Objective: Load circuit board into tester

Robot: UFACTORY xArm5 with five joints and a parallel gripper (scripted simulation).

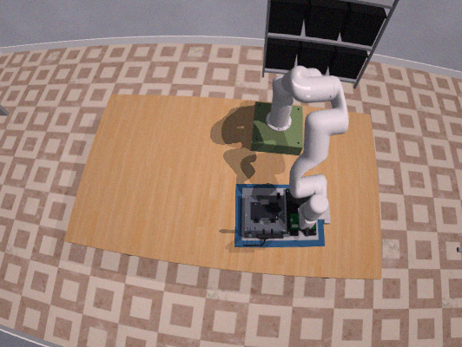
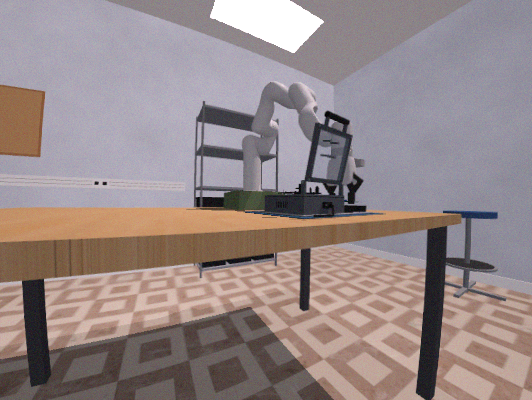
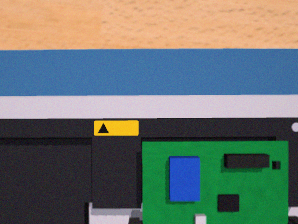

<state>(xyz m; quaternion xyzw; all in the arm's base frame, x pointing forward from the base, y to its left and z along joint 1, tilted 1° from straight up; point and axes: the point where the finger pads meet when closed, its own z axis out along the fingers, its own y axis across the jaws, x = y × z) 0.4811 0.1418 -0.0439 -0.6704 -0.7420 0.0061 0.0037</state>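
Now: the tester 13 cm to the right of my hand and 7 cm above it. Also, from my hand: green circuit board (right at my hand); tester lid (16 cm to the right, 14 cm above, 10 cm ahead).
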